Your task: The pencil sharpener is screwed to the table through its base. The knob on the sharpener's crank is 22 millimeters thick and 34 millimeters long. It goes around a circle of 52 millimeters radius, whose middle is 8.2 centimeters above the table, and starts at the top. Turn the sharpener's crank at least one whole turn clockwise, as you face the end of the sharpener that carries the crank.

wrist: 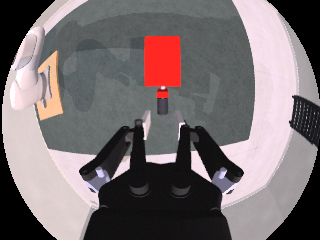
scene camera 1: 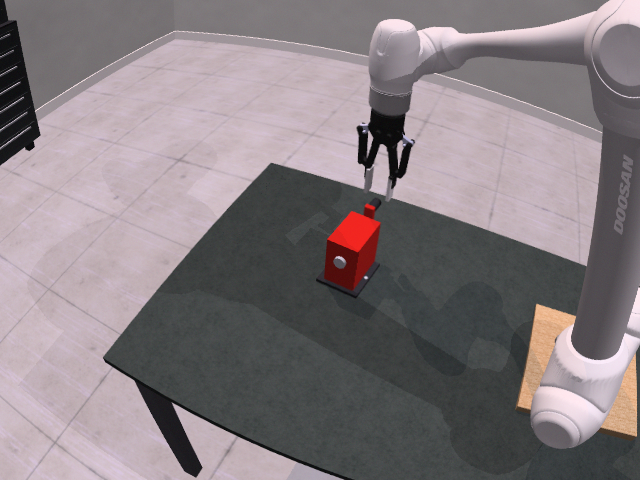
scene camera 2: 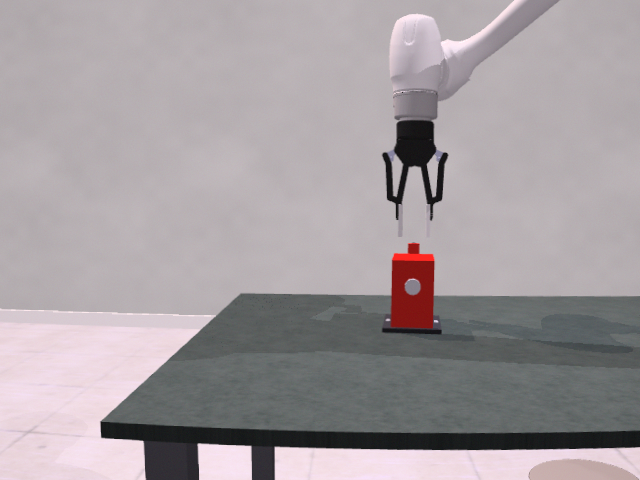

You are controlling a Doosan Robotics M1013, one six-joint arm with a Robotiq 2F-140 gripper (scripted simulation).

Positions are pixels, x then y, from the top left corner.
my gripper: wrist; scene camera 1 378,194; scene camera 2
same spot on my gripper: (scene camera 2: pixel 441 157) = (wrist: pixel 93 168)
